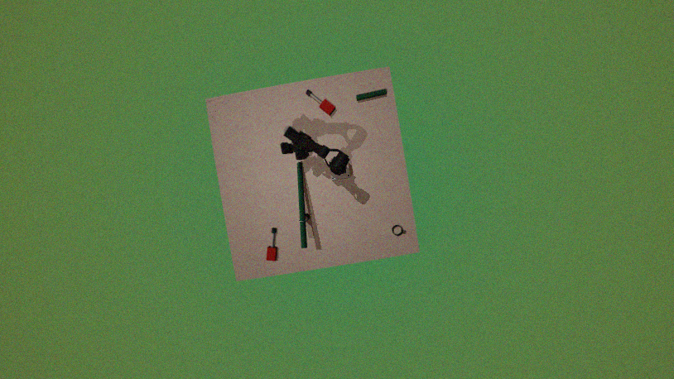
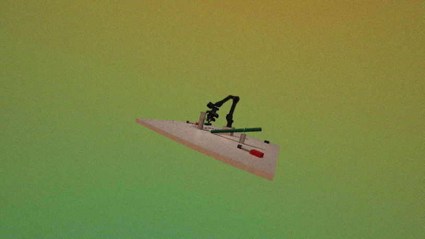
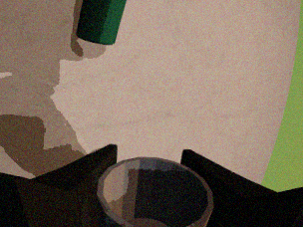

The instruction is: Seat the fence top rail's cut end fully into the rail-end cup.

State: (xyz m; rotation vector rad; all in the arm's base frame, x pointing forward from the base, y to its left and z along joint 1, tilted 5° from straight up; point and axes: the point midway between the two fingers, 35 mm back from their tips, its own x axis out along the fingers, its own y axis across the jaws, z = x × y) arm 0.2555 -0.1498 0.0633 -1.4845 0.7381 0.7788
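The rail-end cup lies 3 cm to the right of my gripper tip, 3 cm above it and 2 cm behind it. Round my gripper tip: short post (43 cm to the left); green tube piece (56 cm behind, 32 cm to the right, 9 cm below).
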